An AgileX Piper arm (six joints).
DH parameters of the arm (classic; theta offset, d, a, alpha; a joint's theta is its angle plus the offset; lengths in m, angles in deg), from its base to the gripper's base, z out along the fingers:
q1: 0 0.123 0 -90
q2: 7.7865 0 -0.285 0
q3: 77.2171 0 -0.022 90
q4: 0 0.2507 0 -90
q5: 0 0 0 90
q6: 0 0.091 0 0
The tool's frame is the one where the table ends.
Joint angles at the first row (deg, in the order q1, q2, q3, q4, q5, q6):
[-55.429, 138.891, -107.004, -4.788, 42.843, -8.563]
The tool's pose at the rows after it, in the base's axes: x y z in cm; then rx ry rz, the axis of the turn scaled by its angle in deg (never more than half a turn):
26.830 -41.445 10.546 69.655 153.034 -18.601
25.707 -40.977 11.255 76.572 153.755 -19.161
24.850 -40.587 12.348 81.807 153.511 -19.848
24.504 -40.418 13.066 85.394 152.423 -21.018
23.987 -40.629 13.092 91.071 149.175 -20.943
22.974 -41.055 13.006 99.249 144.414 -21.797
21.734 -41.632 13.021 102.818 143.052 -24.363
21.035 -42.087 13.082 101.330 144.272 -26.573
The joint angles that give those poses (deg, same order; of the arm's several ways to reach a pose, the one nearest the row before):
[-56.173, 137.627, -106.143, -6.676, 47.816, -3.422]
[-56.519, 135.812, -104.475, -9.422, 51.387, 1.526]
[-56.812, 133.813, -103.280, -11.082, 54.304, 4.974]
[-56.812, 132.748, -102.922, -12.415, 55.774, 7.865]
[-57.433, 132.657, -102.816, -12.652, 56.129, 11.617]
[-58.559, 132.657, -102.573, -13.808, 56.657, 17.221]
[-59.853, 132.658, -102.478, -16.029, 57.287, 19.374]
[-60.638, 132.655, -102.474, -17.581, 56.939, 18.155]

